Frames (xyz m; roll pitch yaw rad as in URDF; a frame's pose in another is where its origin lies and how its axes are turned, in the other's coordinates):
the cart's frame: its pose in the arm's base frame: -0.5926 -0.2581 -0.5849 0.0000 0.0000 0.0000
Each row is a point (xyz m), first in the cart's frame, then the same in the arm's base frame.
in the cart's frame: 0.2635 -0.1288 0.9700
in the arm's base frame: -0.3291 -0.3869 0.3851
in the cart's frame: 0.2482 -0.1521 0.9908
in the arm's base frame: -0.3444 -0.4102 0.4059
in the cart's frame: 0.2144 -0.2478 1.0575
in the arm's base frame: -0.3782 -0.5059 0.4726
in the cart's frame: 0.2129 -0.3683 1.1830
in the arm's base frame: -0.3797 -0.6264 0.5981
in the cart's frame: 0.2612 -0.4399 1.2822
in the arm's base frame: -0.3314 -0.6980 0.6973
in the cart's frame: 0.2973 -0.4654 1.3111
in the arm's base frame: -0.2953 -0.7235 0.7262
